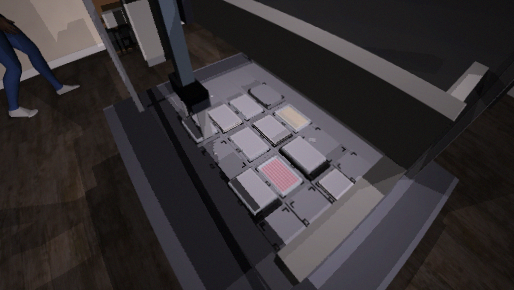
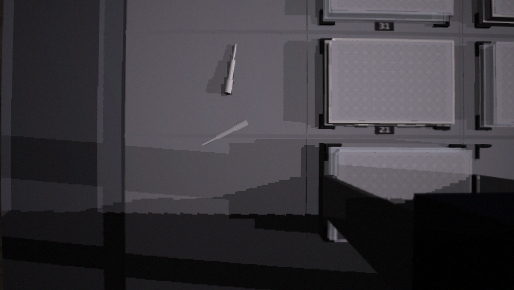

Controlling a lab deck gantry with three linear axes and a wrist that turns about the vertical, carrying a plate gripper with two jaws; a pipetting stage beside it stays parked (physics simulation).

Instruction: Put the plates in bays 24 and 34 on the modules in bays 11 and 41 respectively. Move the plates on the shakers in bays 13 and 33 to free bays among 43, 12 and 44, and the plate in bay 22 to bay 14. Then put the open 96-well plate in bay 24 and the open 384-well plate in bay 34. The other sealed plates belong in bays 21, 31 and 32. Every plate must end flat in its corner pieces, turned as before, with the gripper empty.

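Where they show: gripper, fingertip midpoint: (image 1: 199,126) (image 2: 399,194); robot's base, origin of the base link: (image 1: 183,126) (image 2: 321,230).
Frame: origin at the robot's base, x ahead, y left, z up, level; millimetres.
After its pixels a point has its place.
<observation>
My gripper (image 1: 196,116) {x 64, y 43, z 27 mm} (image 2: 400,199) {x 64, y 43, z 27 mm} is low over bay 11. Its dark body hides much of the lidded plate (image 2: 400,167) {x 60, y 68, z 33 mm} there, which lies square to its bay; jaw contact is hidden. Sealed plates stand in bay 21 (image 1: 224,117) {x 71, y 148, z 14 mm} (image 2: 392,82) {x 64, y 149, z 14 mm}, bay 31 (image 1: 246,106) {x 72, y 254, z 14 mm} (image 2: 390,6) {x 62, y 223, z 14 mm}, bay 22 (image 1: 248,143) {x 234, y 144, z 14 mm} and bay 32 (image 1: 271,128) {x 228, y 255, z 15 mm}. The module (image 1: 266,93) {x 60, y 369, z 19 mm} in bay 41 is bare. Plates sit on the shakers in bay 13 (image 1: 257,186) {x 395, y 59, z 37 mm} and bay 33 (image 1: 304,152) {x 392, y 257, z 36 mm}. A plate (image 1: 336,183) {x 533, y 256, z 29 mm} is in bay 34. An open yellow plate (image 1: 292,116) {x 229, y 363, z 14 mm} is in bay 42, an open pink plate (image 1: 280,174) {x 396, y 151, z 12 mm} in bay 23.
Two loose pale tip-like pieces, one upright (image 2: 230,70) {x -94, y 162, z 5 mm} and one slanted (image 2: 225,132) {x -99, y 100, z 5 mm}, lie left of the bays. A small pale piece (image 1: 312,140) {x 357, y 344, z 1 mm} lies by bay 43. A long beige rail (image 1: 340,220) {x 622, y -19, z 400 mm} borders the near right side of the deck. A person stands at far left.
</observation>
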